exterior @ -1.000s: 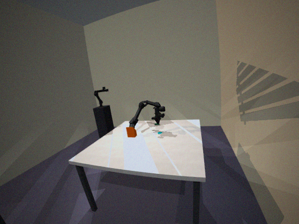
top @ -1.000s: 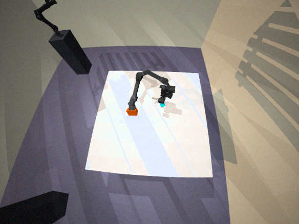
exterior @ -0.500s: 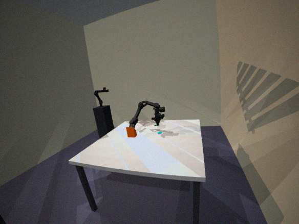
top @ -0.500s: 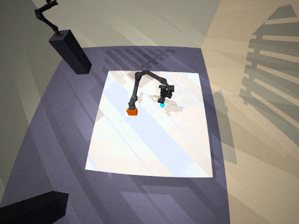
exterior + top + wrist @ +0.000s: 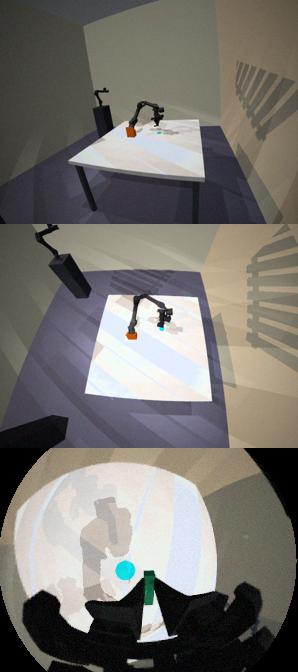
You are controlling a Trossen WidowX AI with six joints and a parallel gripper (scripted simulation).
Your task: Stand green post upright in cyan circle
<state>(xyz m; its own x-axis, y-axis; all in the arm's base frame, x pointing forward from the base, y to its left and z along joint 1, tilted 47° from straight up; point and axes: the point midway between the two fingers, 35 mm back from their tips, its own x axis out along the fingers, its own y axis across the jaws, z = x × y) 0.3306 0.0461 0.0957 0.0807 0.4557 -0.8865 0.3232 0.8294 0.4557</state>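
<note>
Right now the cyan circle is 3 cm to the left of my gripper tip and 11 cm below it. Also, from my gripper tip: small green post 2 cm behind, 1 cm to the left, 1 cm below.
</note>
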